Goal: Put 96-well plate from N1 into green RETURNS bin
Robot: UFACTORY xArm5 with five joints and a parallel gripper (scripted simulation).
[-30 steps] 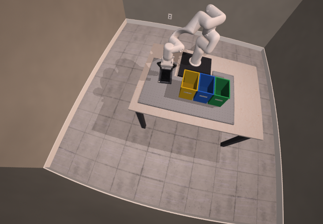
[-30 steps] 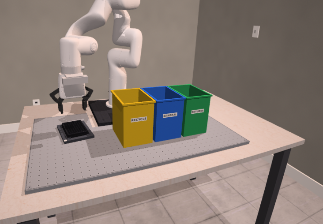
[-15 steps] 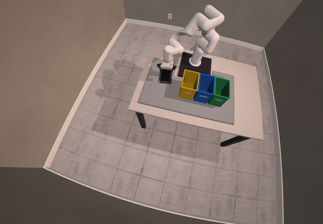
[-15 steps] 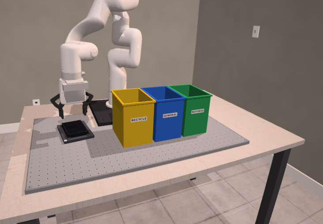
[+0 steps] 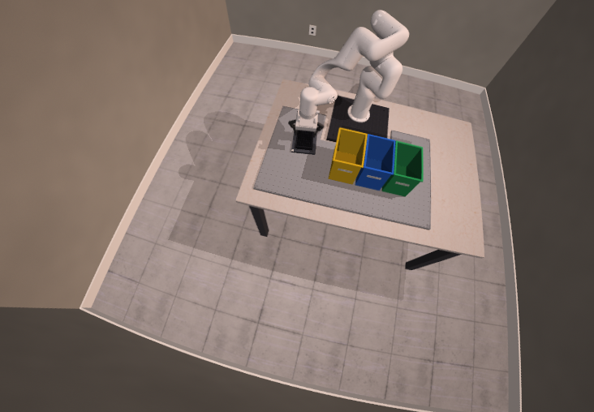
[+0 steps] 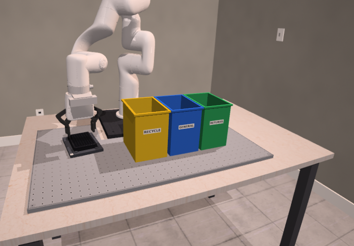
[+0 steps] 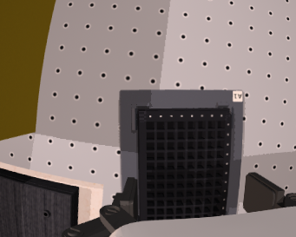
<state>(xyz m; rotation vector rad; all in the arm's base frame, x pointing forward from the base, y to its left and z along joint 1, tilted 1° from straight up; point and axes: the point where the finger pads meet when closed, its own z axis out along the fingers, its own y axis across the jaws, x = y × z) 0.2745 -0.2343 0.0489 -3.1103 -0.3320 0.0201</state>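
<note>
The black 96-well plate is 40 mm below my hand. The rest, counted from my hand: blue general bin: 80 mm ahead, 360 mm to the left, 30 mm above; then yellow recycle bin: 90 mm ahead, 230 mm to the left, 30 mm above; then plate nest N1: 60 mm below.
</note>
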